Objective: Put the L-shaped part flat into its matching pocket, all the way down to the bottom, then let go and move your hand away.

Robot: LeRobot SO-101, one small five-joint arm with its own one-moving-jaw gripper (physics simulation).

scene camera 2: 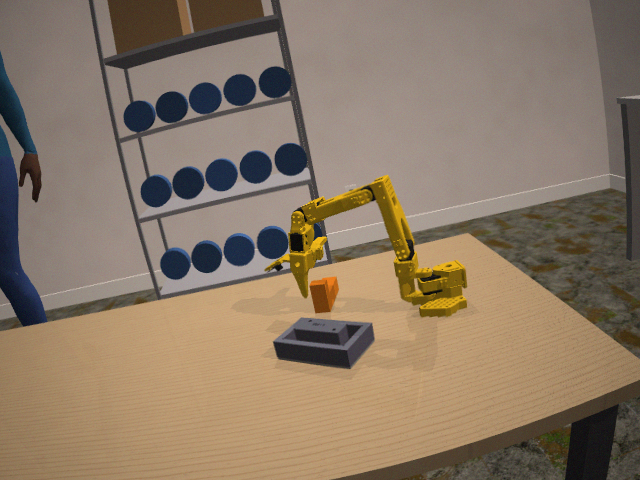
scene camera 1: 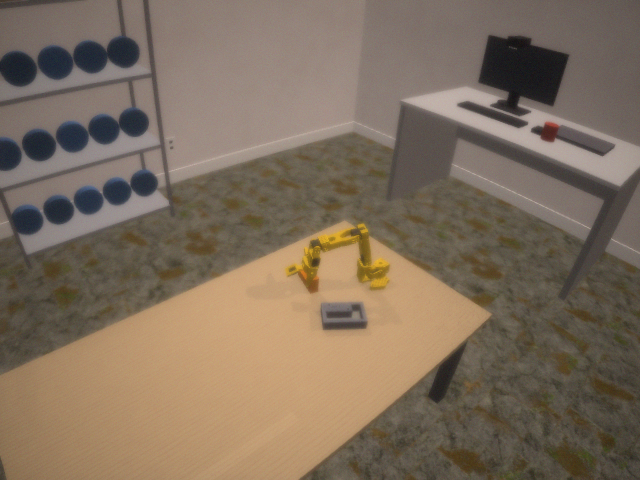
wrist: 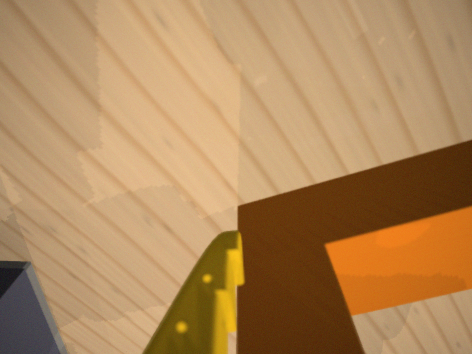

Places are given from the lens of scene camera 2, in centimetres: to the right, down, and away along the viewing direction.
orange L-shaped part [scene camera 2: 323, 292]: 1, 10, 96
grey pocket block [scene camera 2: 334, 343]: 2, 17, 82
The marked spots on the grey pocket block and the orange L-shaped part are 16 cm apart.
